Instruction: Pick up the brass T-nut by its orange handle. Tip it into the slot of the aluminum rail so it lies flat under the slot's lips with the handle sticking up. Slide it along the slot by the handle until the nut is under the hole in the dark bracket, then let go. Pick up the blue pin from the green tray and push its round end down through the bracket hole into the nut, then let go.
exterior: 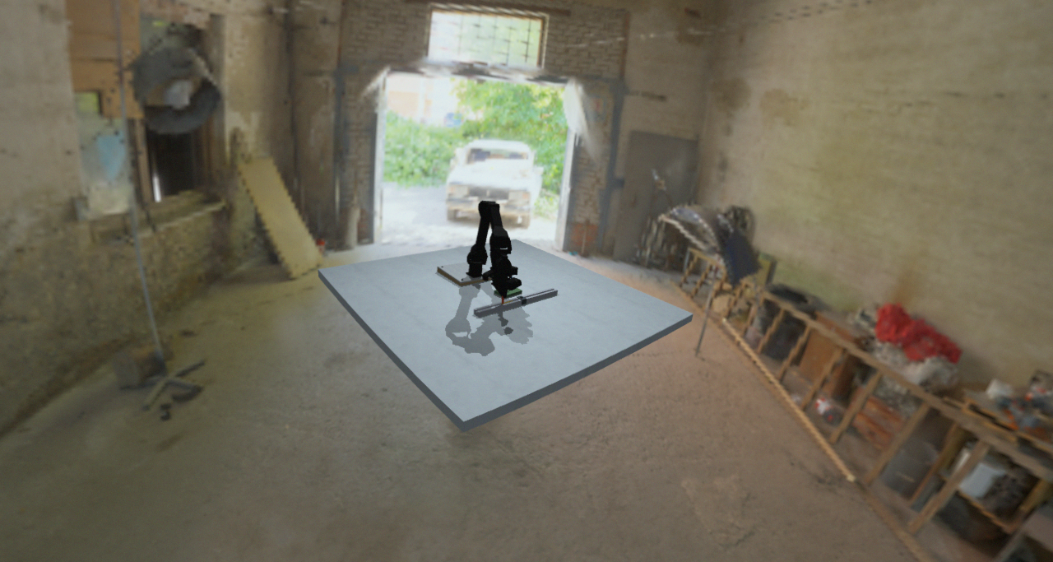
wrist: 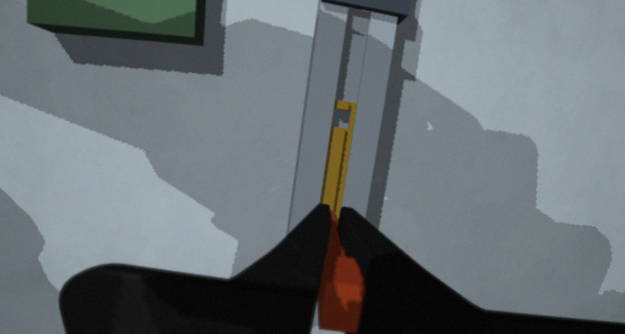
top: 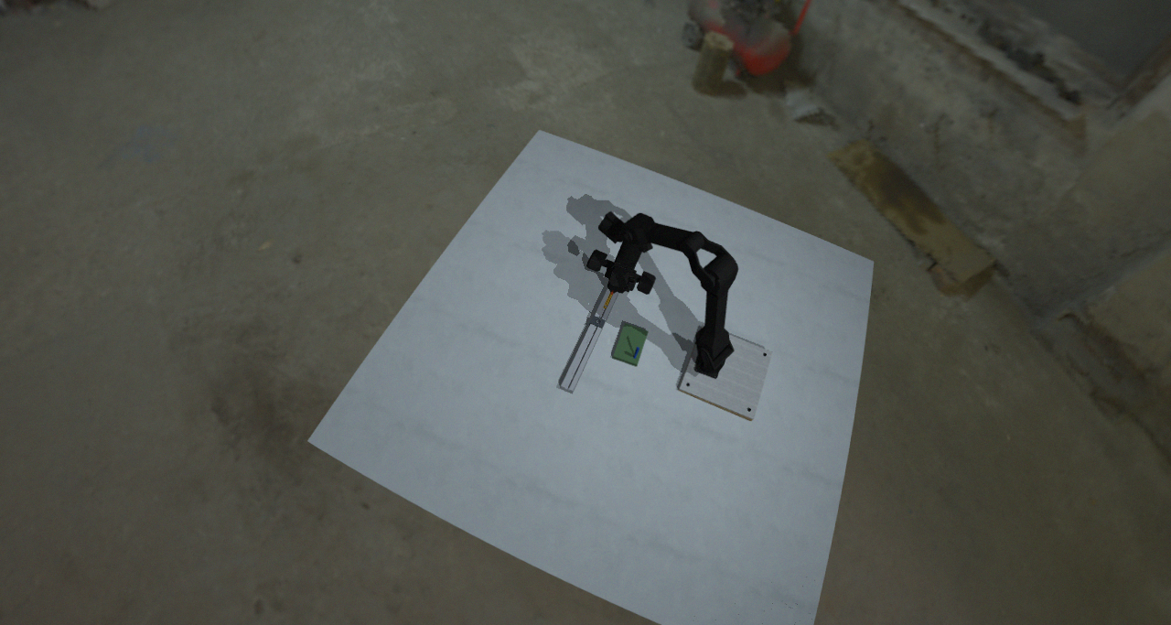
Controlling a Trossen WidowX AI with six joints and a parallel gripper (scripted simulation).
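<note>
The brass T-nut is 2 cm to the left of my gripper tip. Round my gripper tip: aluminum rail 9 cm to the left, 3 cm below, 1 cm ahead; then green tray 14 cm to the left, 11 cm behind, 4 cm below; then blue pin 15 cm to the left, 13 cm behind, 2 cm below.
</note>
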